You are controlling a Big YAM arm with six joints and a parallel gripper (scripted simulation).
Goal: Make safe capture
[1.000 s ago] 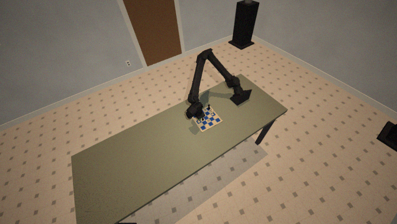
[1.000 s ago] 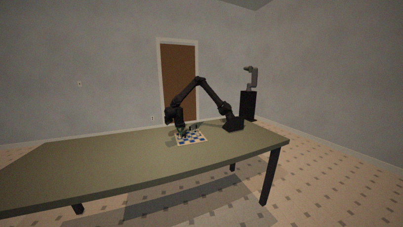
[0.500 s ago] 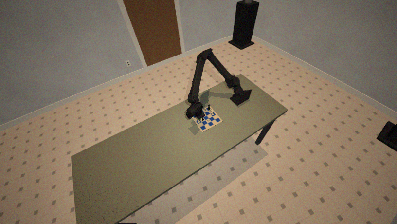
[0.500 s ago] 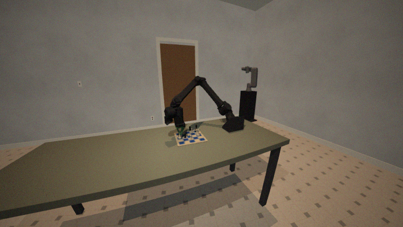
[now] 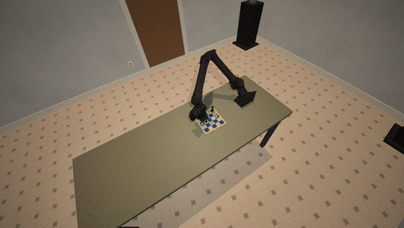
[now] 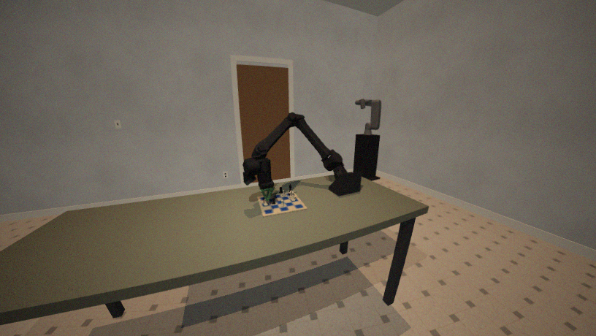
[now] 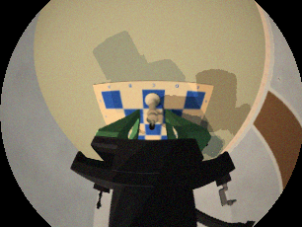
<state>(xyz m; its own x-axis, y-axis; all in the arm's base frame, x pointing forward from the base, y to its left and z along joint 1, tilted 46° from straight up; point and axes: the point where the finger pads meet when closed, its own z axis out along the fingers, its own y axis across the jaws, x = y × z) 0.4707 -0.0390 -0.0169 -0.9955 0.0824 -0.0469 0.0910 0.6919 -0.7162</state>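
The white chess piece lies 10 mm below my hand and 10 mm ahead of it. Also, from my hand: blue-and-cream chessboard (70 mm behind, 40 mm below, 10 mm to the left).
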